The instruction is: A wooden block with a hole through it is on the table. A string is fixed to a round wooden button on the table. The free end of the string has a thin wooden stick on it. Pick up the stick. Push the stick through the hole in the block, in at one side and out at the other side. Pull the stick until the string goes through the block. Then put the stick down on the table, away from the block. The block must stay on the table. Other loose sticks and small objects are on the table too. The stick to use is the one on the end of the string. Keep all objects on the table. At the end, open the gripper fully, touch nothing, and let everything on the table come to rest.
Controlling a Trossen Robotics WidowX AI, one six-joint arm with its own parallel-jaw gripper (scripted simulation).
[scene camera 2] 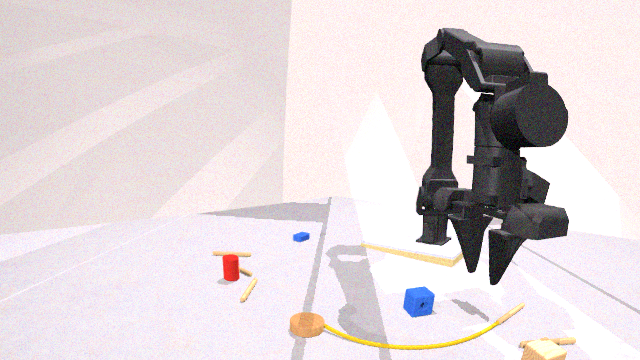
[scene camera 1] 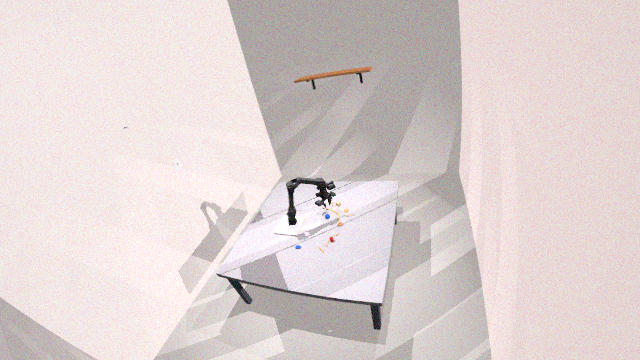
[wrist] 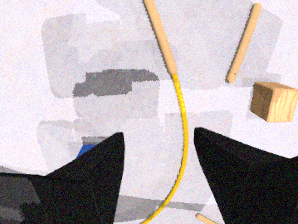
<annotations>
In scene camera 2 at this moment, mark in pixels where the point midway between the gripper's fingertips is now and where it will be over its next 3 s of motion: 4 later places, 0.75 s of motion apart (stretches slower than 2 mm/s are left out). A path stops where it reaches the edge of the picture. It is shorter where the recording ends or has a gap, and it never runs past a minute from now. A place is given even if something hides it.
My gripper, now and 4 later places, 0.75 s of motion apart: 482,278; 509,282; 505,306; 500,321; 503,308
</annotations>
